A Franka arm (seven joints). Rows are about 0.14 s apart.
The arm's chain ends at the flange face. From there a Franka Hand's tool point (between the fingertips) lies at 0.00 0.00 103.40 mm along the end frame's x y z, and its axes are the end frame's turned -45 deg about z.
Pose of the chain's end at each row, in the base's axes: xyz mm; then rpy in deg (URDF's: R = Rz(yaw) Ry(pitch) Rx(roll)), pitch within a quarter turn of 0, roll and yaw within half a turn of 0:
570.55, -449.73, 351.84, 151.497, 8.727, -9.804
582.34, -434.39, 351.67, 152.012, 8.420, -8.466
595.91, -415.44, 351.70, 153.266, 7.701, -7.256
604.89, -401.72, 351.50, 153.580, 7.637, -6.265
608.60, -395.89, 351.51, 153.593, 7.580, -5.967
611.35, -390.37, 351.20, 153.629, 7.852, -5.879
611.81, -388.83, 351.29, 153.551, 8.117, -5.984
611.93, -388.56, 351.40, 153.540, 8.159, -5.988
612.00, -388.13, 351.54, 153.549, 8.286, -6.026
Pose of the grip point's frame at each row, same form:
548.56, -496.00, 262.02, 165.401, 26.156, 34.008
561.97, -480.42, 261.35, 165.573, 25.582, 35.344
577.76, -460.02, 260.19, 166.012, 24.203, 36.563
587.64, -446.11, 259.72, 166.209, 23.942, 37.593
591.67, -440.36, 259.71, 166.176, 23.892, 37.876
594.06, -434.76, 259.43, 166.411, 24.063, 38.054
594.01, -433.27, 259.64, 166.552, 24.307, 38.018
594.06, -433.01, 259.77, 166.575, 24.345, 38.025
593.90, -432.53, 259.93, 166.679, 24.430, 38.028

